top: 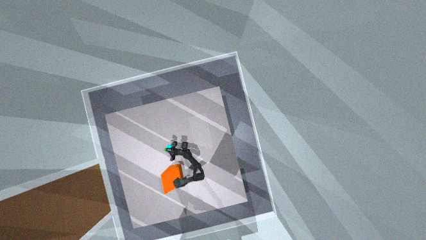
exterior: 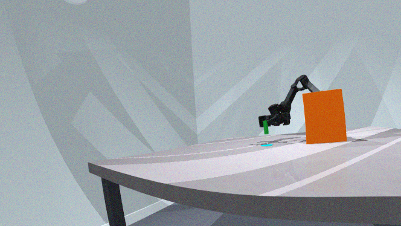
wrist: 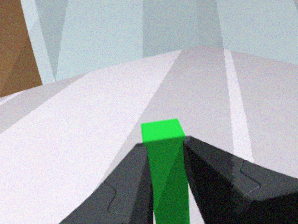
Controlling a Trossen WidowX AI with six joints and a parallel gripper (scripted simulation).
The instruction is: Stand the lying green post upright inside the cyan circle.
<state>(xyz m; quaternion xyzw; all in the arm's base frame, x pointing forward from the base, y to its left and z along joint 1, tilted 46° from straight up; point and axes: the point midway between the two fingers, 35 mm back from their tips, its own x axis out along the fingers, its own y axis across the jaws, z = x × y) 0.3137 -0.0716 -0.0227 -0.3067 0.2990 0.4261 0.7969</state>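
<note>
Right now the cyan circle is 110 mm below my gripper tip. The rest, counted from my gripper tip: green post 20 mm below.
</note>
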